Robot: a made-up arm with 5 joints.
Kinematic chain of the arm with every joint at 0, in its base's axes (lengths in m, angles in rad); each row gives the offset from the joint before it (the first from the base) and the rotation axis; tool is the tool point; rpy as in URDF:
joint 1: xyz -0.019 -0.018 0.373 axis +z
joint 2: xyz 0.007 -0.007 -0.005 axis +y
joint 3: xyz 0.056 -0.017 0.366 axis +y
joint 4: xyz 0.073 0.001 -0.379 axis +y
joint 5: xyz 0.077 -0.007 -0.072 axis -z
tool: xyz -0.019 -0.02 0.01 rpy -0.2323 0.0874 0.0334
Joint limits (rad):
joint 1: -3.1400..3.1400
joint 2: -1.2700..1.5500
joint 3: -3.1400..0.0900
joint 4: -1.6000..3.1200
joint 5: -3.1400..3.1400
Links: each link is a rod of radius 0.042 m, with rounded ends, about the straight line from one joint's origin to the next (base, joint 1, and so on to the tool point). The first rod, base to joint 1, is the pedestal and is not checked.
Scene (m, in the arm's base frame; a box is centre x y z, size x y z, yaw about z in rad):
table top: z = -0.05
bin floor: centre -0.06 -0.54 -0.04 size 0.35 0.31 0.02 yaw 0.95
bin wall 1: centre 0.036 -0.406 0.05 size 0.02 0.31 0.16 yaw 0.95
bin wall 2: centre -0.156 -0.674 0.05 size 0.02 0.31 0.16 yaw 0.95
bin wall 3: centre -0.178 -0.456 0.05 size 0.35 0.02 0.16 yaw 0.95
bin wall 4: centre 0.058 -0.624 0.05 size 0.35 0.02 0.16 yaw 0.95
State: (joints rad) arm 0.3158 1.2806 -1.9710 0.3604 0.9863
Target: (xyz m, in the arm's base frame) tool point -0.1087 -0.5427 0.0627
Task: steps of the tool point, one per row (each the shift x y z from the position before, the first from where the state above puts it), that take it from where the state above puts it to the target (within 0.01 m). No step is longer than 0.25 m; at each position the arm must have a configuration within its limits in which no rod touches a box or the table.
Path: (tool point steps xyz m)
1: 0.0121 -0.2096 0.0269
2: -0.0515 -0.1986 0.0261
3: -0.1069 -0.1680 0.0250
4: -0.1481 -0.1221 0.0236
5: -0.1714 -0.0669 0.0217
6: -0.1747 -0.0091 0.0195
7: -0.1591 0.0442 0.0169
8: -0.0015 -0.0132 -0.1102
9: 0.0015 0.0132 -0.1176

